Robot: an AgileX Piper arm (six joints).
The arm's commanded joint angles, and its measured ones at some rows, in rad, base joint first. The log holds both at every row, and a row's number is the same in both.
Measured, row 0: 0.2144 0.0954 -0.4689 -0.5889 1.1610 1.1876
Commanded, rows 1 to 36: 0.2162 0.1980 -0.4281 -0.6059 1.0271 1.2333; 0.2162 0.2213 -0.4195 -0.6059 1.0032 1.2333; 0.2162 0.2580 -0.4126 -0.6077 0.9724 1.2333; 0.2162 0.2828 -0.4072 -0.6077 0.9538 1.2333; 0.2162 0.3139 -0.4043 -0.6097 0.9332 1.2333; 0.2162 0.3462 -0.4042 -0.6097 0.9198 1.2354; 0.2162 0.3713 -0.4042 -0.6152 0.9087 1.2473; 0.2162 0.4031 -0.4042 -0.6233 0.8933 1.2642; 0.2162 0.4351 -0.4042 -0.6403 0.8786 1.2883; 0.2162 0.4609 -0.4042 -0.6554 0.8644 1.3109; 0.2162 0.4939 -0.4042 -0.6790 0.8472 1.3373; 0.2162 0.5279 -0.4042 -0.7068 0.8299 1.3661; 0.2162 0.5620 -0.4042 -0.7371 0.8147 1.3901; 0.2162 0.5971 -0.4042 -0.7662 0.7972 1.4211; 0.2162 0.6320 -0.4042 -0.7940 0.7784 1.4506; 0.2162 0.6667 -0.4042 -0.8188 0.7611 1.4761; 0.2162 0.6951 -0.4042 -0.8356 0.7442 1.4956; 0.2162 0.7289 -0.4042 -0.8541 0.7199 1.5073; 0.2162 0.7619 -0.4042 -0.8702 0.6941 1.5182; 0.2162 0.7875 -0.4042 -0.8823 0.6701 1.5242; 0.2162 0.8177 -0.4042 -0.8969 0.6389 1.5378; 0.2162 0.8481 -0.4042 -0.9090 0.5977 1.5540; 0.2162 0.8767 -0.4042 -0.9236 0.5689 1.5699; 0.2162 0.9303 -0.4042 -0.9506 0.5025 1.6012; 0.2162 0.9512 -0.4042 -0.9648 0.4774 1.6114; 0.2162 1.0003 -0.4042 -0.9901 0.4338 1.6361; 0.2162 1.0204 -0.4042 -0.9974 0.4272 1.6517; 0.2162 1.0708 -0.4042 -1.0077 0.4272 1.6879; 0.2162 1.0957 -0.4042 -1.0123 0.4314 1.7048; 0.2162 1.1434 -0.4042 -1.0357 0.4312 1.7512; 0.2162 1.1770 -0.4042 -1.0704 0.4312 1.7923; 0.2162 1.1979 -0.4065 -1.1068 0.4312 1.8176; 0.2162 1.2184 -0.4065 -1.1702 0.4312 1.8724; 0.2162 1.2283 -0.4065 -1.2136 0.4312 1.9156; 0.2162 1.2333 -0.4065 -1.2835 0.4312 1.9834; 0.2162 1.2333 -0.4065 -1.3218 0.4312 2.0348
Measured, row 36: 0.2144 1.2195 -0.4111 -1.1682 0.4406 1.8867
